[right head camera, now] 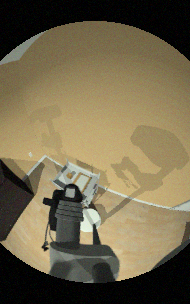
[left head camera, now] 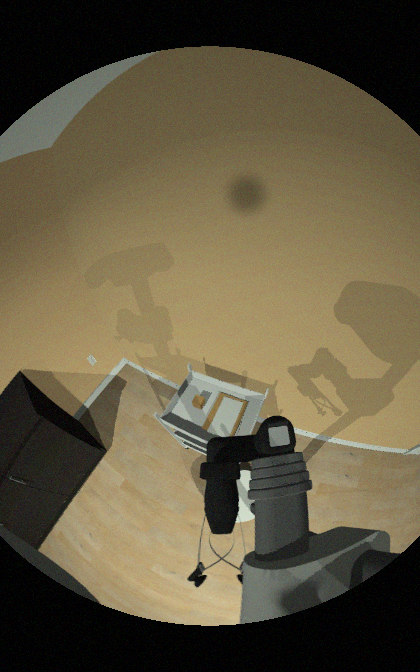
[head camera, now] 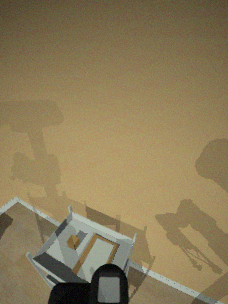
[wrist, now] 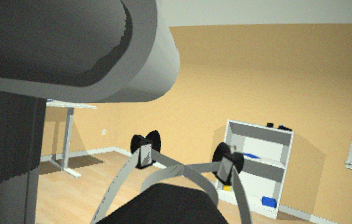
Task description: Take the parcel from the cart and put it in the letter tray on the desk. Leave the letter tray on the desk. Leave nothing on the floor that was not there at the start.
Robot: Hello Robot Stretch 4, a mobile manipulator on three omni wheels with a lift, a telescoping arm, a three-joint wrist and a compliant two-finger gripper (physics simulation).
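Places are measured from the robot's base along level axes (x right, y ahead, z up), in millimetres.
Where they show: gripper, fingertip midpoint: (wrist: 187, 149); robot's base, link origin: (right head camera: 87, 219).
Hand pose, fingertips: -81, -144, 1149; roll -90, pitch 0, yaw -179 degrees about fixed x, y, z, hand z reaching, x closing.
Observation:
Things, the pixels of their top centre, and the offset from my fingertips, as dx, dy, dz. Level surfaces: height alone.
- small orange-brown box, top centre: (head camera: 72, 239) (right head camera: 68, 174) -133, +662, -458
- white desk, surface height: dz -227
- wood-edged item, top centre: (head camera: 96, 259) (right head camera: 79, 183) +6, +580, -502
The parcel, a small orange-brown box (head camera: 73, 242) (left head camera: 198, 401) (right head camera: 70, 175), sits on the top tier of the white cart (head camera: 102, 227) (left head camera: 227, 384), beside a flat wood-edged item. My gripper (left head camera: 219, 575) (wrist: 187, 149) is open, with nothing between its fingertips. In the left head view it hangs below the wrist, on the near side of the cart and apart from it. The arm covers the cart's near right corner in the head view. Part of the white desk (wrist: 82, 105) shows at the left in the wrist view; the letter tray cannot be made out.
The wood-edged item (head camera: 89, 252) (left head camera: 214, 411) lies right of the parcel. A dark cabinet (left head camera: 50, 450) (right head camera: 12, 200) stands at the left. The cart stands close to the wall. A white bookshelf (wrist: 284, 175) holding blue and yellow items stands at the right in the wrist view.

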